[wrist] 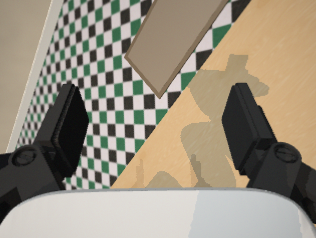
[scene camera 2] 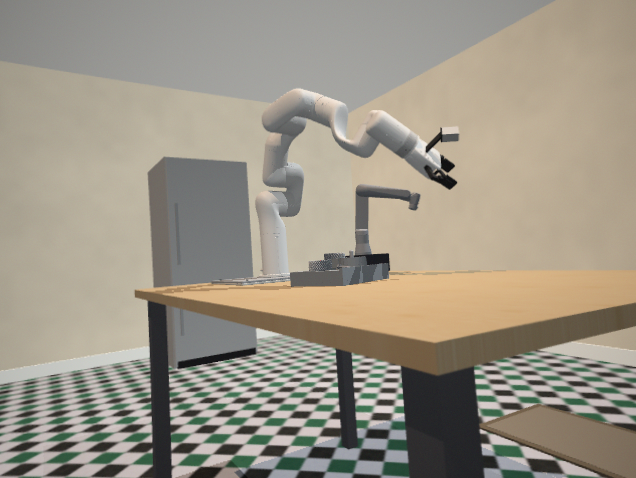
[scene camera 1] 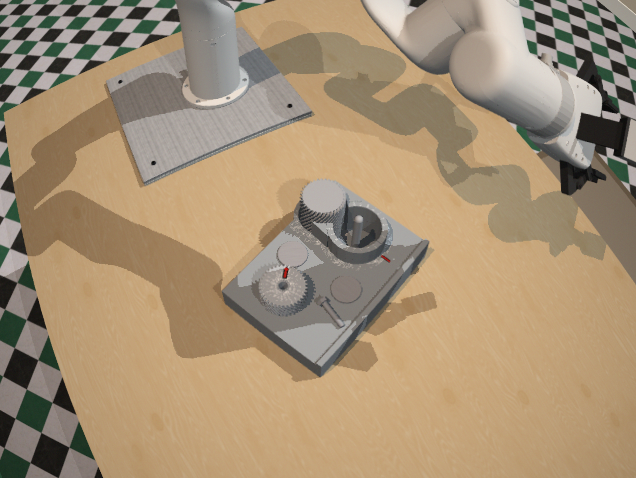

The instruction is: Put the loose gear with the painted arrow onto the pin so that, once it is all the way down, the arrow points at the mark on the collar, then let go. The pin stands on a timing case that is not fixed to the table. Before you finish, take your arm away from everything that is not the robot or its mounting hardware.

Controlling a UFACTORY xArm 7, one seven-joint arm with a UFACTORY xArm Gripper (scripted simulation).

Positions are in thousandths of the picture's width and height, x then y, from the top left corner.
gripper: wrist 492,426; scene camera 2 711,371; scene camera 1 950,298
grey timing case: scene camera 2 565,570; scene camera 1 490,704; not seen in the wrist view (out of frame)
